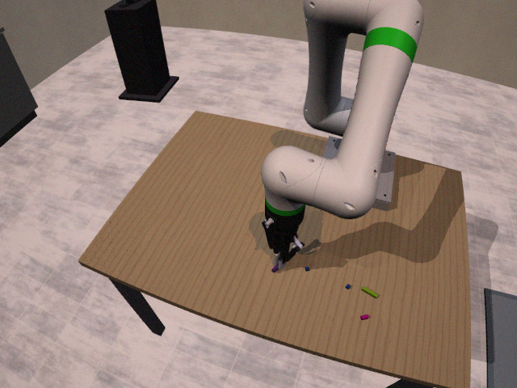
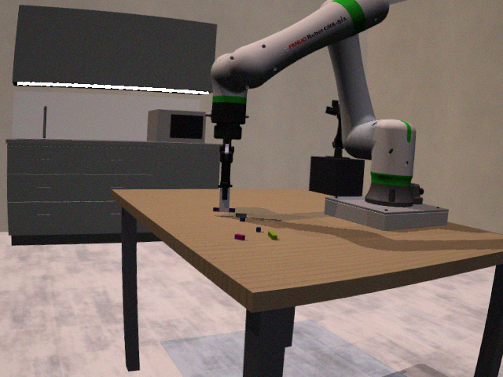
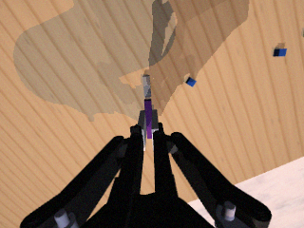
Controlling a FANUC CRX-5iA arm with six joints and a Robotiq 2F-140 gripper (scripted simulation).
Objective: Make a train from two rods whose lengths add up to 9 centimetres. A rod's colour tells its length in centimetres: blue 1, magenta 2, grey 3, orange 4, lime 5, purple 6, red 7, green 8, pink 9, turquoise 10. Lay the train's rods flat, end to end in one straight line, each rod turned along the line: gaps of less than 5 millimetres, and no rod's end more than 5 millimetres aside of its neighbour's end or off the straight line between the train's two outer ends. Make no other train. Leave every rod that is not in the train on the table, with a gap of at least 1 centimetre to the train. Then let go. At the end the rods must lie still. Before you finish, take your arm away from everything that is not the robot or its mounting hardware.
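My gripper is now 30 mm above the purple rod. Also, from my hand: grey rod: 40 mm behind, 20 mm to the left, 40 mm below; magenta rod: 110 mm ahead, 260 mm to the left, 40 mm below; lime rod: 30 mm ahead, 270 mm to the left, 40 mm below.
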